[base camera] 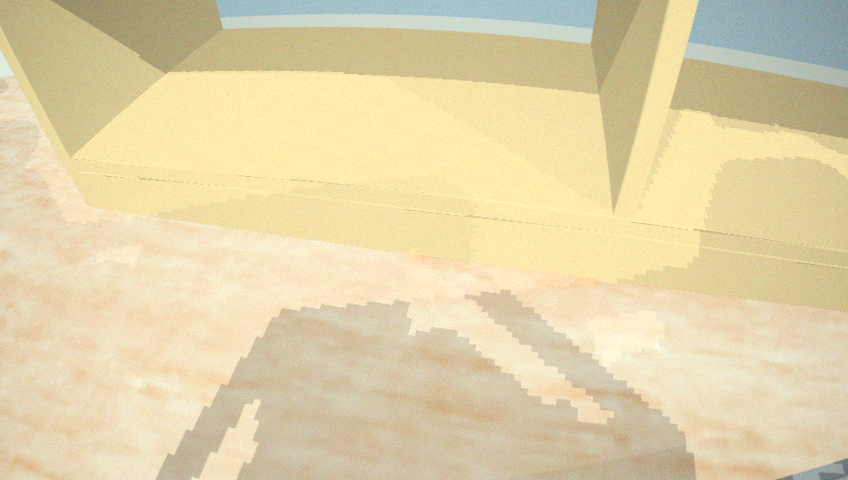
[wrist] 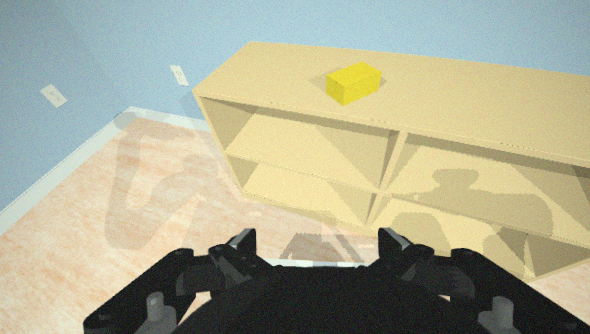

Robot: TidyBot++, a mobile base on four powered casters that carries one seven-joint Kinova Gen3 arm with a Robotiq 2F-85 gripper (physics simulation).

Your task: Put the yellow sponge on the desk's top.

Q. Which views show the gripper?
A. The wrist view only.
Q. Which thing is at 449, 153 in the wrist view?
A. A low shelf.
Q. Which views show the yellow sponge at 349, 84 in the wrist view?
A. The wrist view only.
